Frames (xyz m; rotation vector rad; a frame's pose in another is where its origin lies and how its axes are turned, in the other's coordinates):
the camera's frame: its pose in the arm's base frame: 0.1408 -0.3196 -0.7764 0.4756 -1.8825 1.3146
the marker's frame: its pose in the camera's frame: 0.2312 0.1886 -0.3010 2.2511 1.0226 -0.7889
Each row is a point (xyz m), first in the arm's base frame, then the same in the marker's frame.
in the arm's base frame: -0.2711 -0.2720 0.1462
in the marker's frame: -0.0009 0.9092 -0.0790
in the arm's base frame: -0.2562 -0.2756 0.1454
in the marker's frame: -0.0102 0.9066 -0.0671
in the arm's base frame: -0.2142 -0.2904 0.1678
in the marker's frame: -0.0348 0.9238 -0.0272
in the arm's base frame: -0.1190 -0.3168 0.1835
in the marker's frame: -0.0925 0.9279 0.0544
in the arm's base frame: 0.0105 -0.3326 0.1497
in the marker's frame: -0.1660 0.8760 0.1547
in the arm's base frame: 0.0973 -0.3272 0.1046
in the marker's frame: -0.2064 0.8152 0.2200
